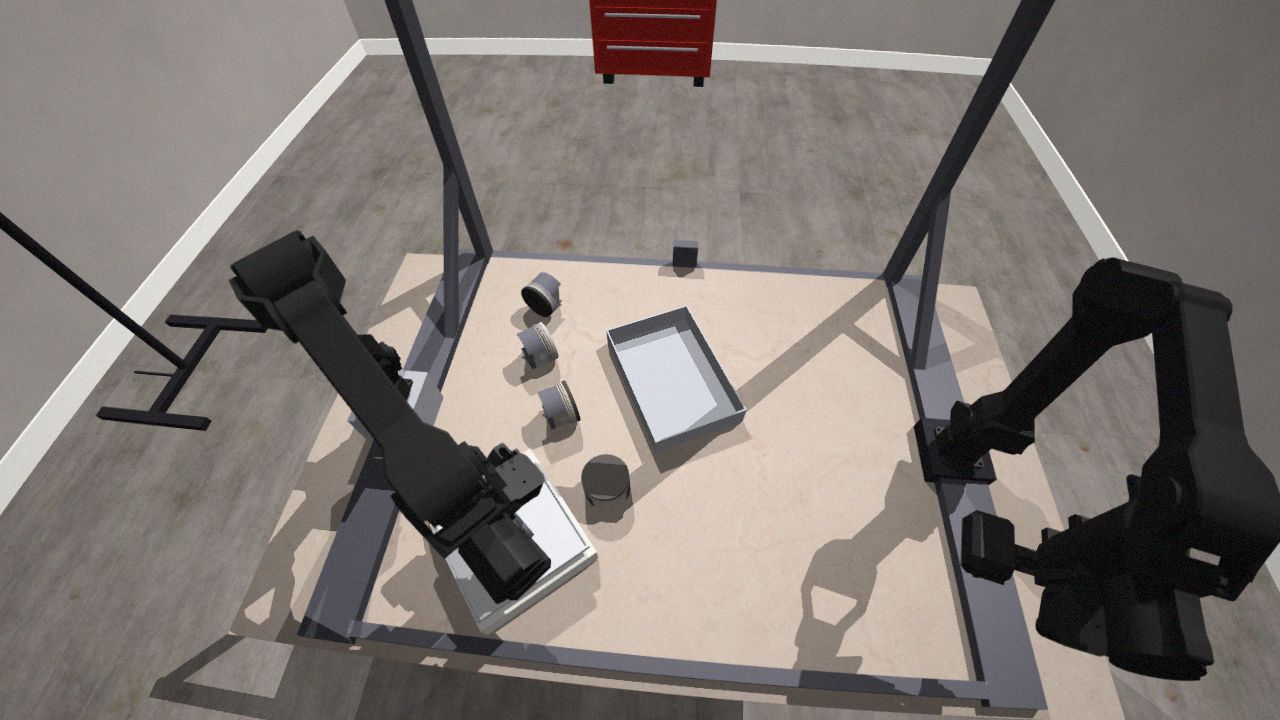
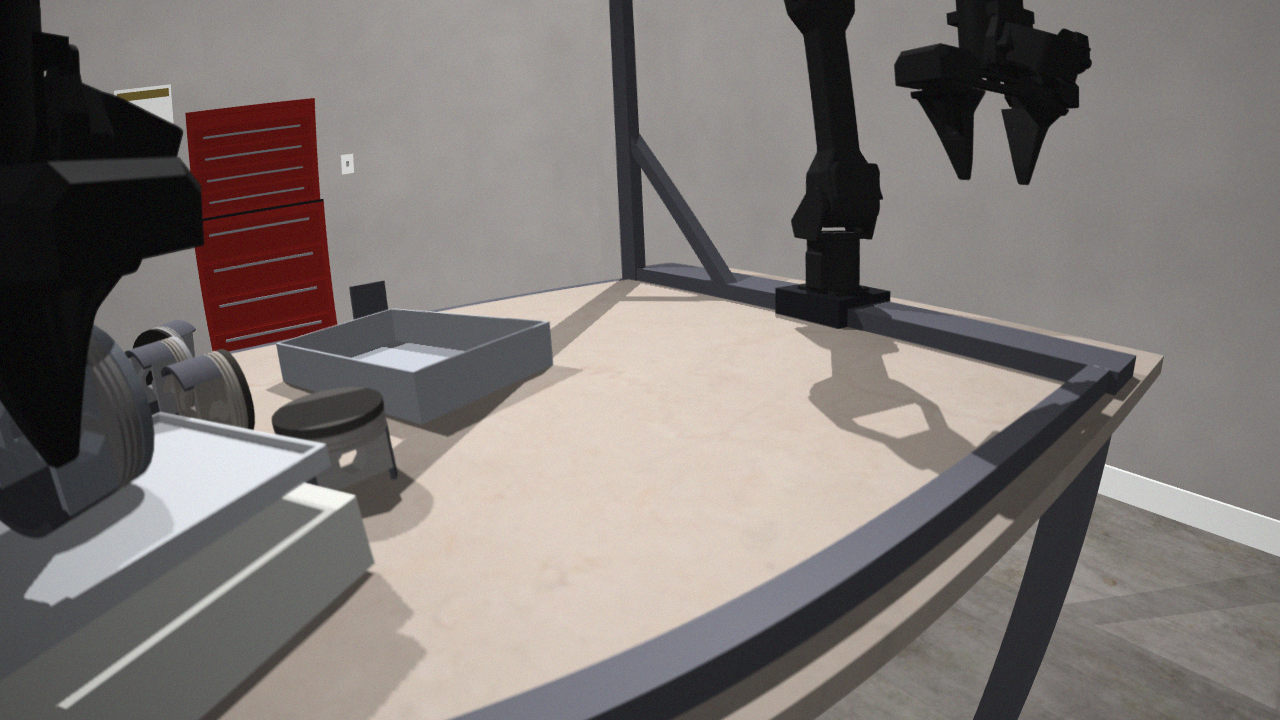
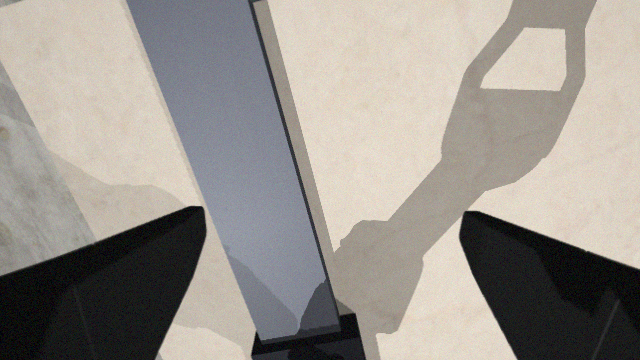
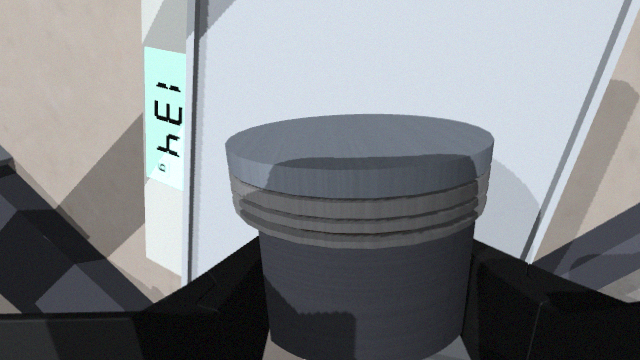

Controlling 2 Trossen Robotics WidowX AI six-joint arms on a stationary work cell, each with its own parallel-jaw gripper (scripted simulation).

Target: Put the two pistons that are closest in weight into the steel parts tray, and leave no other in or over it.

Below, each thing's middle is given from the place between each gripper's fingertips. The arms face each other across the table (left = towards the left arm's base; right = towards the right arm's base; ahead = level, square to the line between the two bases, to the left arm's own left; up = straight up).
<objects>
My right gripper is now 10 mm past the scale pan (image 2: 205, 479), 10 mm to the right of it and 70 mm above it. Round my right hand: scale (image 2: 189, 638) (20 mm behind, 90 mm below); then steel parts tray (image 2: 507, 350) (320 mm behind, 220 mm to the left, 120 mm below).
I see my left gripper 400 mm to the left of the steel parts tray, 350 mm past it and 190 mm above it. Round my left hand: scale pan: 610 mm to the right, 150 mm below, 40 mm behind; scale: 620 mm to the right, 160 mm below, 50 mm behind.
</objects>
